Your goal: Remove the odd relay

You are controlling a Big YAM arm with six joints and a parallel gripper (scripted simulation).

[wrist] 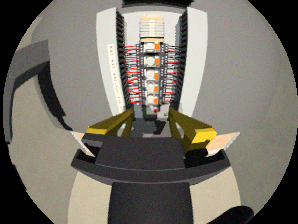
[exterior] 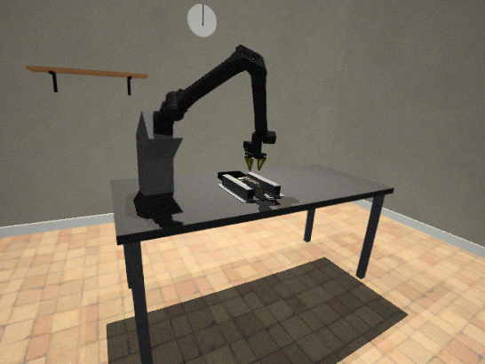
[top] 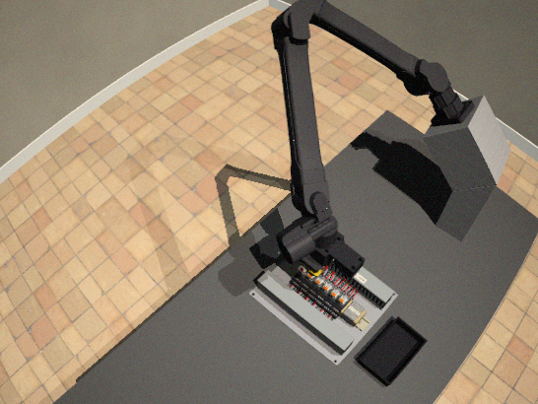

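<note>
Right now the relay is 90 mm below my hand and 40 mm to the right of it. From my hand the other things lie so: black tray: 300 mm to the left, 120 mm below, 10 mm ahead.
</note>
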